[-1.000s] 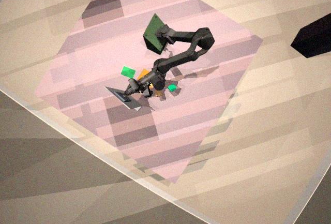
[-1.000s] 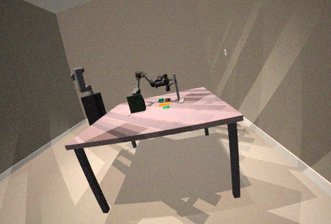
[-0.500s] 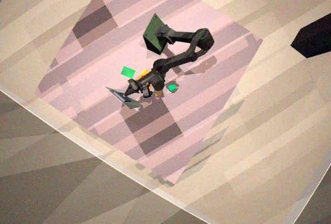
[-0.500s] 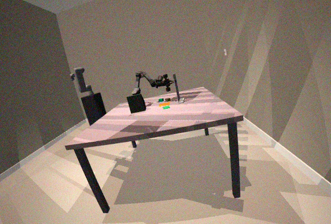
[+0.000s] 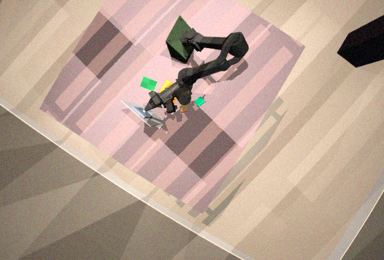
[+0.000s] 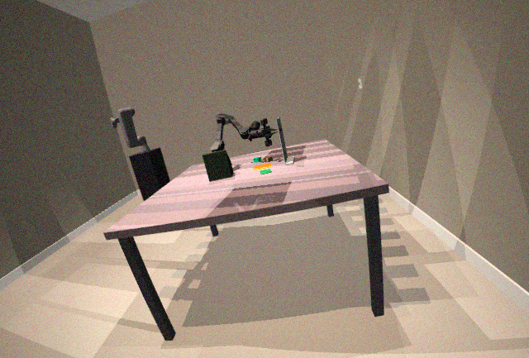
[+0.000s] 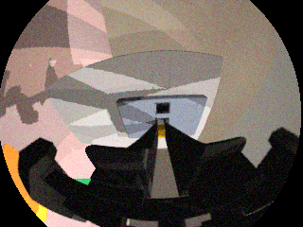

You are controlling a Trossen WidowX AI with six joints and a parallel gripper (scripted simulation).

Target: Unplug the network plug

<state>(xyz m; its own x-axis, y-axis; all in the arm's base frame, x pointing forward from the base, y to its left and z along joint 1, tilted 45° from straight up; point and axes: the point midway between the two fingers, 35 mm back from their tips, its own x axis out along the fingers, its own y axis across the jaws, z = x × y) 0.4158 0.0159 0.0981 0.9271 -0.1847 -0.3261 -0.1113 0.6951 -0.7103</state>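
Right now my gripper tip is 220 mm above the orange marked square and 150 mm past it. The rest, counted from my gripper tip: network plug: right at my gripper tip; upright grey panel: 90 mm below, 30 mm ahead; tan cube: 210 mm below, 130 mm to the left, 120 mm behind.
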